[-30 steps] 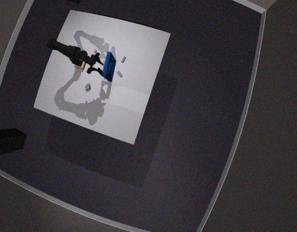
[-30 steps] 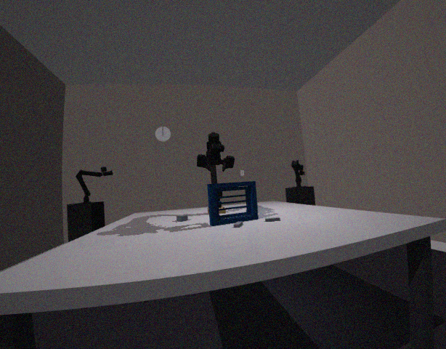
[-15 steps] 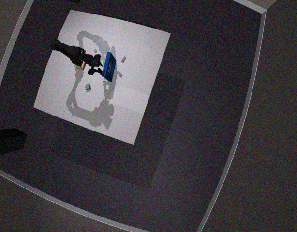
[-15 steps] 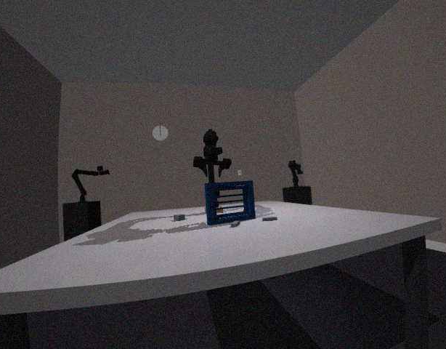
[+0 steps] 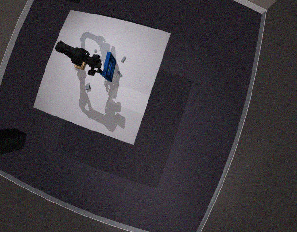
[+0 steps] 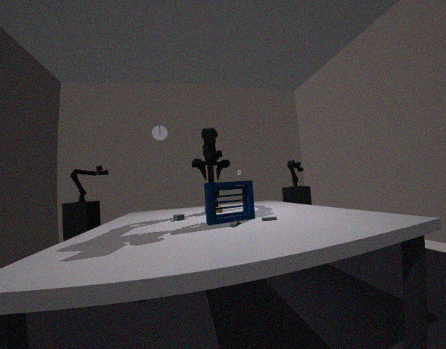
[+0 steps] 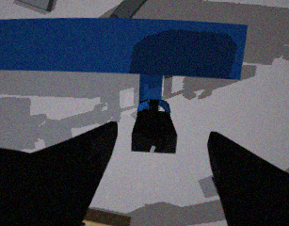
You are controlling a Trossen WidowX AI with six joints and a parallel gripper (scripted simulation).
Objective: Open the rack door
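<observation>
The dark handle is 100 mm below my gripper tip and 20 mm behind it.
</observation>
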